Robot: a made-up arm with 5 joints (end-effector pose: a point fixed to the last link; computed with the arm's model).
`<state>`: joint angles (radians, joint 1 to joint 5).
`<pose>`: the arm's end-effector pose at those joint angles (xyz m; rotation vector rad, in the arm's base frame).
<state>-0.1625 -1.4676 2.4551 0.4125 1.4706</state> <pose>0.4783 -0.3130 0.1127 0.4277 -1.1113 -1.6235</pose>
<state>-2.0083 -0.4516 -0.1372 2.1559 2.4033</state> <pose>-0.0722 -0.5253 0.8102 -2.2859 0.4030 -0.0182</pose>
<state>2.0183 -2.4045 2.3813 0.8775 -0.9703</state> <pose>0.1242 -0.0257 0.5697 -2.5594 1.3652 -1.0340</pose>
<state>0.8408 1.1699 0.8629 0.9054 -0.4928</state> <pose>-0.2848 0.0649 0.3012 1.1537 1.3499 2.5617</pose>
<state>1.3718 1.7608 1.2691 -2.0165 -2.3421</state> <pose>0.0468 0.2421 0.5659 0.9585 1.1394 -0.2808</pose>
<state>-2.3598 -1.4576 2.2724 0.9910 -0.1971</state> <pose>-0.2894 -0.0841 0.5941 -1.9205 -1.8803 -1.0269</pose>
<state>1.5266 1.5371 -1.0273 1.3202 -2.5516</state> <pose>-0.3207 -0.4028 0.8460 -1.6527 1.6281 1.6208</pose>
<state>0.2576 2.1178 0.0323 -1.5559 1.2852</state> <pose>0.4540 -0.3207 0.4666 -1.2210 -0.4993 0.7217</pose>
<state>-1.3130 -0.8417 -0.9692 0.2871 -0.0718</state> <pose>-0.3997 0.2248 0.6887 -0.3356 0.9824 -1.7333</pose>
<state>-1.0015 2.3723 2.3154 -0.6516 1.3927</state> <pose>-0.6034 -0.1122 0.0782 0.3059 1.1703 1.4053</pose>
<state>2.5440 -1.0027 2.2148 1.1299 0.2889</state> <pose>-0.3223 0.3088 0.5524 2.3439 0.3254 1.2564</pose>
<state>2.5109 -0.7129 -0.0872 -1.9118 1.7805</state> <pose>0.1018 -0.8005 0.6397 -1.7527 0.0407 -0.1559</pose>
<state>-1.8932 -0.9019 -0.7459 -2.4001 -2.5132</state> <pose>0.3328 -0.1242 0.8478 -2.5763 -1.2946 -0.6438</pose>
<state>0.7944 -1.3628 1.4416 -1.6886 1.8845</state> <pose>-0.7699 0.2422 0.4929 0.1565 1.7220 -0.2635</pose>
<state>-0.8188 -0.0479 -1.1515 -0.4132 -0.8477</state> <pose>-0.1256 -0.0232 0.6677 -0.4387 -0.2002 -1.0749</pose>
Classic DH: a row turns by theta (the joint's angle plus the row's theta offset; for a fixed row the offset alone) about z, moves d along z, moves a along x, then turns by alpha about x. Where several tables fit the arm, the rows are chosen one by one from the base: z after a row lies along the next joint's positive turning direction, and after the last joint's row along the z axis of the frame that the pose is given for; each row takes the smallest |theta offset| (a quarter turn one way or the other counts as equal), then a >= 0, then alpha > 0; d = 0 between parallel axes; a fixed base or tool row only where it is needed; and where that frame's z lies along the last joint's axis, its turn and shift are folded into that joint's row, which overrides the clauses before.
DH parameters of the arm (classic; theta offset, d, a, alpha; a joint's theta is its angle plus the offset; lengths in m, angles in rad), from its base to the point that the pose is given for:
joint 1: -0.4999 0 -0.1308 0
joint 2: -1.0709 0.5581 -0.0245 -1.5708
joint 3: 0 0.0205 0.1068 1.5708
joint 4: 0 0.066 0.3557 1.5708
joint 5: 0 -0.0595 -0.0531 -1.5708
tool (fixed): 1.5708 -0.358 0 0

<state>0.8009 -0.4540 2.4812 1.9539 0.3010</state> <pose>0.1903 0.2058 0.8510 1.7323 -1.9750 0.5245</pose>
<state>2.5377 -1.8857 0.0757 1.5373 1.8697</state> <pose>0.6773 0.2853 0.6730 -0.9244 -1.9226 1.3659</pose>
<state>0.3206 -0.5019 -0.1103 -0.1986 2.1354</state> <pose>-0.3176 -0.6932 0.8566 -2.2152 0.4126 -0.2284</pose>
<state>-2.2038 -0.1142 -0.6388 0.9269 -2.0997</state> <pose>0.1254 -0.1077 0.8545 1.6595 -0.9632 -1.4898</pose>
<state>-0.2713 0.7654 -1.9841 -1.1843 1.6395</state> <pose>-0.7505 0.0014 0.9386 2.2975 0.8786 1.7631</pose>
